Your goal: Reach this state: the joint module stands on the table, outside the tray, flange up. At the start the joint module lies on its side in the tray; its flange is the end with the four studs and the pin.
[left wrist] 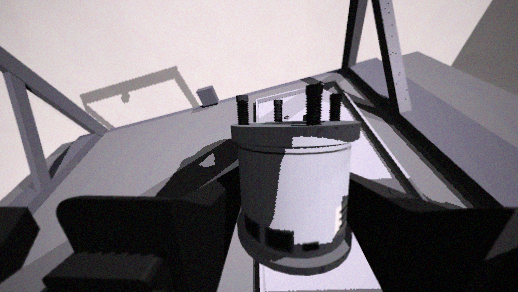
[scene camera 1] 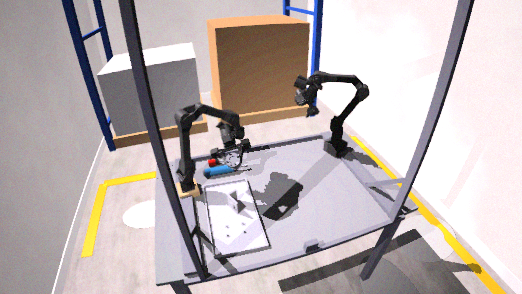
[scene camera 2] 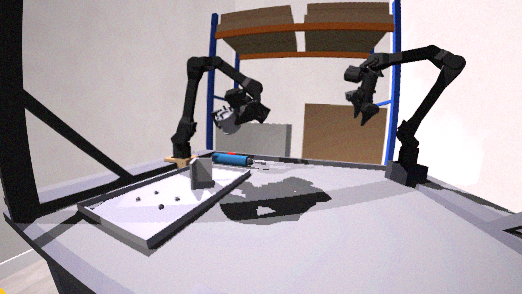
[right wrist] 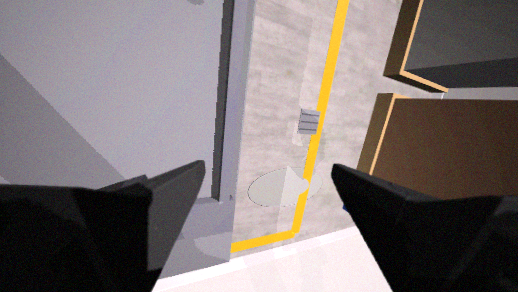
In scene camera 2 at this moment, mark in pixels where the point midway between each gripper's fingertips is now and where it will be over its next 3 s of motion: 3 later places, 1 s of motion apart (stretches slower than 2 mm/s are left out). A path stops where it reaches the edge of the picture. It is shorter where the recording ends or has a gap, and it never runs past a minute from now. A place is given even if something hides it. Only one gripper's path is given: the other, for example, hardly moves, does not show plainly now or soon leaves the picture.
My left gripper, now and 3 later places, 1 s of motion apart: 226, 126; 228, 130; 229, 134; 231, 136
